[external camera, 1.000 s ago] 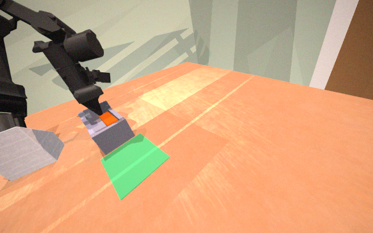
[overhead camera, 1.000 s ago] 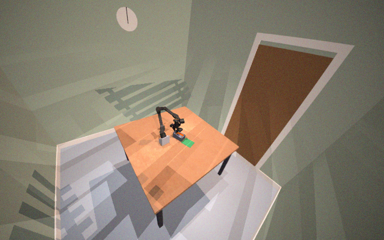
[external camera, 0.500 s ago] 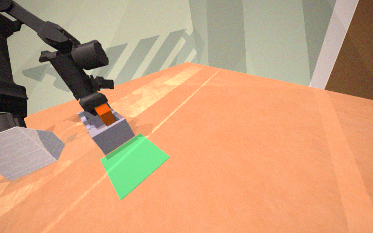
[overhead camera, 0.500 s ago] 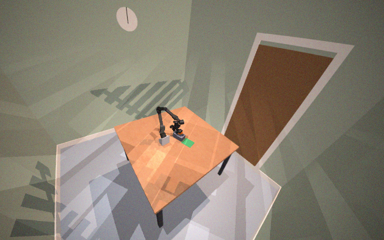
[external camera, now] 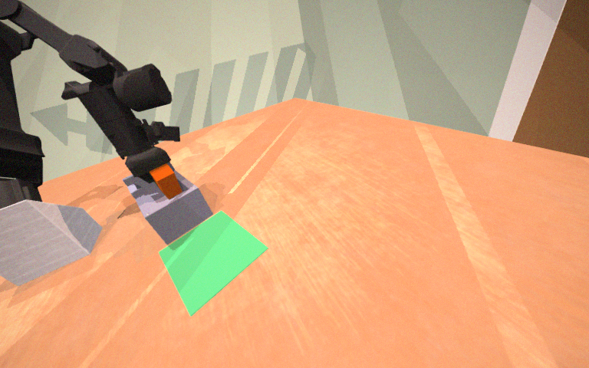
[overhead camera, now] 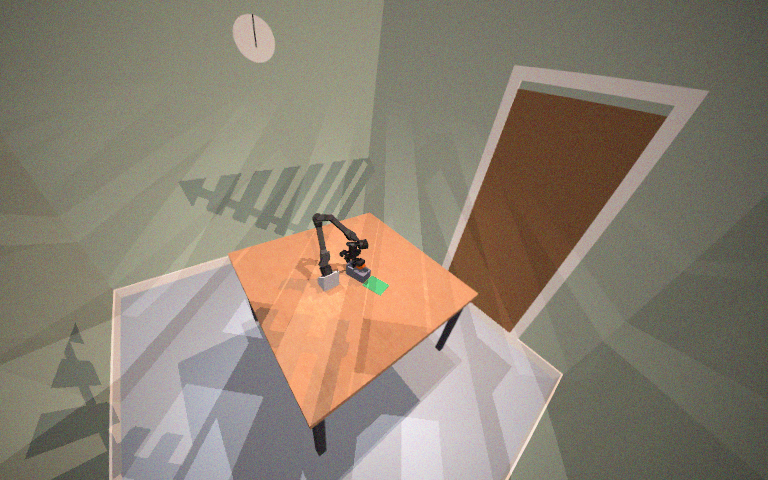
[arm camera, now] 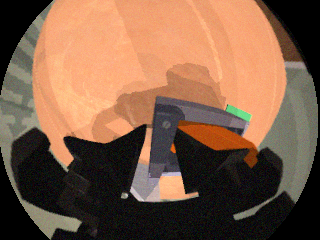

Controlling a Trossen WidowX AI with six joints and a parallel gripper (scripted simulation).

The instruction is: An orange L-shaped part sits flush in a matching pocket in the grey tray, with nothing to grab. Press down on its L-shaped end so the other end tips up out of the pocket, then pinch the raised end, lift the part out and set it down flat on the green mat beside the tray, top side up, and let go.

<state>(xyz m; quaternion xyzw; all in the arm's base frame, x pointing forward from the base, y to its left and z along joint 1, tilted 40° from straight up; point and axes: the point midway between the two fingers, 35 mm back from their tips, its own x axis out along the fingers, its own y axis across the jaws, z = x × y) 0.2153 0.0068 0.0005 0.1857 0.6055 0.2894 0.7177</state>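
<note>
Right now my gripper tip is 5 cm to the left of the orange L-shaped part and 1 cm below it. From my gripper tip the other things lie so: green mat: 22 cm to the right, 5 cm below, 3 cm ahead.
</note>
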